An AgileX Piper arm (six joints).
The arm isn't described. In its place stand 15 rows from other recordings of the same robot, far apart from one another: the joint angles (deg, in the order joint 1, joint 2, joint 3, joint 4, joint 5, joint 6), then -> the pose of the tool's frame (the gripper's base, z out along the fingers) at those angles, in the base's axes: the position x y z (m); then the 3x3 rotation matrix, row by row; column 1 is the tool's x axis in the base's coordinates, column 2 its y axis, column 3 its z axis.
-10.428, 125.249, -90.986, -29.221, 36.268, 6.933 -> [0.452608 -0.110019 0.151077], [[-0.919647 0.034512 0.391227], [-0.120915 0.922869 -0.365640], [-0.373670 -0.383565 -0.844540]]
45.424, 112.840, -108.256, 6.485, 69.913, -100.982 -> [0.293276 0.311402 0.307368], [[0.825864 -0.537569 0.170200], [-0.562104 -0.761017 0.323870], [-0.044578 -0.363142 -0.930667]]
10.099, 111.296, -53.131, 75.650, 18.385, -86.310 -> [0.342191 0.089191 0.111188], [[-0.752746 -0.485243 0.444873], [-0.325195 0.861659 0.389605], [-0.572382 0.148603 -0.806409]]
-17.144, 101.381, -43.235, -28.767, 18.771, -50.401 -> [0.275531 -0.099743 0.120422], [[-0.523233 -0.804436 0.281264], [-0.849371 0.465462 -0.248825], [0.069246 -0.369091 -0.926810]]
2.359, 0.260, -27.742, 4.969, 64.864, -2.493 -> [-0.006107 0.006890 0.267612], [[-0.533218 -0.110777 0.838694], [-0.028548 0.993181 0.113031], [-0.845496 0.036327 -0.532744]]
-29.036, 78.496, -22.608, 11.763, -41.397, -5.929 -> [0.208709 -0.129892 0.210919], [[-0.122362 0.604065 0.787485], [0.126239 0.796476 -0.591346], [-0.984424 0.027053 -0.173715]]
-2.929, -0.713, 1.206, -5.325, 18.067, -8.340 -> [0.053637 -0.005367 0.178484], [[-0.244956 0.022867 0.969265], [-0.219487 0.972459 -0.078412], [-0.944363 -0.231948 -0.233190]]
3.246, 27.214, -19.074, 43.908, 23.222, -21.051 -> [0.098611 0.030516 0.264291], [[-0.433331 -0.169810 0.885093], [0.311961 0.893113 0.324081], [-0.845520 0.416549 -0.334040]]
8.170, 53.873, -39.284, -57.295, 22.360, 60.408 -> [0.197621 -0.001057 0.321291], [[-0.356910 0.191916 0.914212], [0.035185 0.980736 -0.192144], [-0.933476 -0.036412 -0.356787]]
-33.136, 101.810, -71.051, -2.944, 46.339, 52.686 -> [0.298756 -0.199062 0.215815], [[-0.075278 0.968494 0.237388], [0.972002 0.124410 -0.199335], [-0.222588 0.215736 -0.950743]]
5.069, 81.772, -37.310, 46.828, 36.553, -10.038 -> [0.233799 0.060419 0.190522], [[-0.914539 0.245646 0.321367], [0.378306 0.800668 0.464560], [-0.143191 0.546433 -0.825171]]
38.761, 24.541, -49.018, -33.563, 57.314, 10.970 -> [0.058336 -0.007464 0.386553], [[-0.266825 -0.263628 0.926987], [-0.386768 0.910296 0.147553], [-0.882731 -0.319158 -0.344853]]
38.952, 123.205, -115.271, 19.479, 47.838, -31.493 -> [0.371783 0.329472 0.280608], [[-0.329715 -0.881476 0.338066], [-0.654409 0.471495 0.591135], [-0.680468 -0.026327 -0.732305]]
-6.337, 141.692, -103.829, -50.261, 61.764, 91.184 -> [0.466712 -0.113859 0.083730], [[-0.324722 0.945668 0.016391], [0.686710 0.247647 -0.683448], [-0.650373 -0.210675 -0.729815]]
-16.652, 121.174, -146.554, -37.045, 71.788, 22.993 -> [0.410321 -0.177083 0.445257], [[-0.457826 0.759784 0.461652], [0.281449 0.616427 -0.735394], [-0.843316 -0.206751 -0.496057]]
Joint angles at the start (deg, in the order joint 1, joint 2, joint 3, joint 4, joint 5, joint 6): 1.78, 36.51, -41.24, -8.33, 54.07, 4.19
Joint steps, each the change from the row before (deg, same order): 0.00, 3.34, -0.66, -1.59, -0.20, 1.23; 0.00, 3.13, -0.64, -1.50, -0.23, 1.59; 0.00, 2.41, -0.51, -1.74, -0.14, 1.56; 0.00, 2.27, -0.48, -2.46, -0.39, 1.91; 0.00, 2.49, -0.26, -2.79, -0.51, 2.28; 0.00, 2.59, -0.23, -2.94, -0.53, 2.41; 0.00, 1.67, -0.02, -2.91, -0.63, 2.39; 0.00, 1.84, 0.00, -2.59, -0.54, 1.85
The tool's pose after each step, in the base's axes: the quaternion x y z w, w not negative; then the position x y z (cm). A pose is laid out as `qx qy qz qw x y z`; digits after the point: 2 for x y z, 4 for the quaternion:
0.0077 0.9266 -0.0605 0.3711 11.66 -0.90 32.09
0.0153 0.9326 -0.0688 0.3541 12.78 -1.05 31.83
0.0221 0.9363 -0.0792 0.3414 13.65 -1.24 31.61
0.0292 0.9379 -0.0943 0.3325 14.49 -1.51 31.43
0.0370 0.9395 -0.1110 0.3220 15.41 -1.81 31.07
0.0441 0.9405 -0.1287 0.3114 16.36 -2.11 30.65
0.0508 0.9389 -0.1452 0.3080 17.00 -2.40 30.36
0.0531 0.9382 -0.1607 0.3019 17.67 -2.64 29.99

